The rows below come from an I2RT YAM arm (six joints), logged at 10 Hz.
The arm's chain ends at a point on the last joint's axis. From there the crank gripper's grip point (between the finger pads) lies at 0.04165 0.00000 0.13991 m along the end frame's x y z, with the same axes.
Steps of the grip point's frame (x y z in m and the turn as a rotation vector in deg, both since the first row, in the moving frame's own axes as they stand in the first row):
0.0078, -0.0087, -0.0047, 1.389, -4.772, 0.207
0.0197, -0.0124, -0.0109, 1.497, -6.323, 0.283
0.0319, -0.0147, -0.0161, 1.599, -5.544, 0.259
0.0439, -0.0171, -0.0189, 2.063, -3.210, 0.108
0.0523, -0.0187, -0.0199, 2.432, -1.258, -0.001
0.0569, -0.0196, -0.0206, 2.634, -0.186, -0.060
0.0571, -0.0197, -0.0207, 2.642, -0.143, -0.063
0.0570, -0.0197, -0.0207, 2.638, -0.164, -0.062
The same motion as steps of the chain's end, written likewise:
0.0196, -0.0054, -0.0076, 1.389, -4.772, 0.207
0.0354, -0.0089, -0.0146, 1.497, -6.323, 0.283
0.0456, -0.0109, -0.0194, 1.599, -5.544, 0.259
0.0518, -0.0121, -0.0209, 2.063, -3.210, 0.108
0.0554, -0.0127, -0.0207, 2.432, -1.258, -0.001
0.0574, -0.0131, -0.0206, 2.634, -0.186, -0.060
0.0575, -0.0132, -0.0207, 2.642, -0.143, -0.063
0.0574, -0.0132, -0.0207, 2.638, -0.164, -0.062

